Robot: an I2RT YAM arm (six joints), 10 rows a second.
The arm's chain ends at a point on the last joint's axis. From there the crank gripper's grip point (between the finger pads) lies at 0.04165 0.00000 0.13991 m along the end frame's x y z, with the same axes.
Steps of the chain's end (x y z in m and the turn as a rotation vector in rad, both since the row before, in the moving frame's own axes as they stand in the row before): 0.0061 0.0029 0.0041 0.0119 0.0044 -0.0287; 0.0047 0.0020 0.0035 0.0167 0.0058 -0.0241; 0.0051 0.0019 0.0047 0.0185 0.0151 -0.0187; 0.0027 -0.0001 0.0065 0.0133 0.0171 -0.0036; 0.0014 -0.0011 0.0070 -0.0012 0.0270 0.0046
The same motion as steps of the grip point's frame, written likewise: 0.0067 0.0000 0.0039 0.0119 0.0044 -0.0287; 0.0055 -0.0013 0.0032 0.0167 0.0058 -0.0241; 0.0072 -0.0015 0.0040 0.0185 0.0151 -0.0187; 0.0051 -0.0021 0.0058 0.0133 0.0171 -0.0036; 0.0052 -0.0007 0.0058 -0.0012 0.0270 0.0046
